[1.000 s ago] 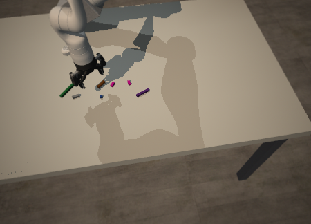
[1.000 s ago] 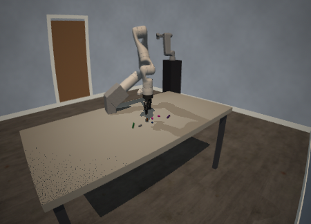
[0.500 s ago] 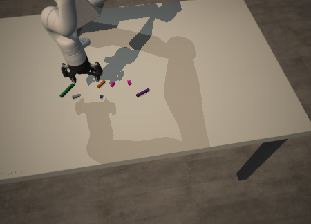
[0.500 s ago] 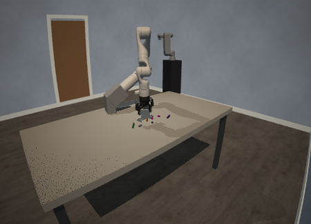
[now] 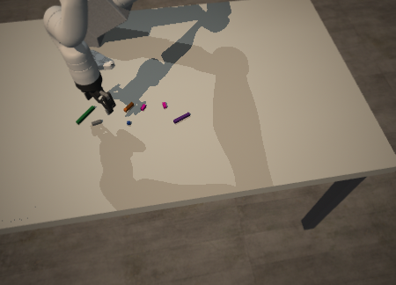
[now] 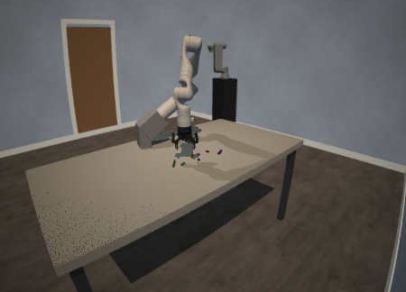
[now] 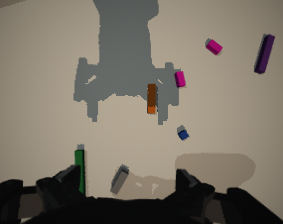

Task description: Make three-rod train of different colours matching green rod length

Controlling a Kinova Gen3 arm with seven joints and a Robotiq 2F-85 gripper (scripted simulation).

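My gripper is now 80 mm above the grey rod, 30 mm to the left of it and 10 mm short of it. Round my hand: orange rod (80 mm below, 70 mm to the left, 50 mm behind); green rod (80 mm below, 70 mm to the right, 20 mm behind); blue rod (80 mm to the left, 80 mm below, 20 mm ahead).
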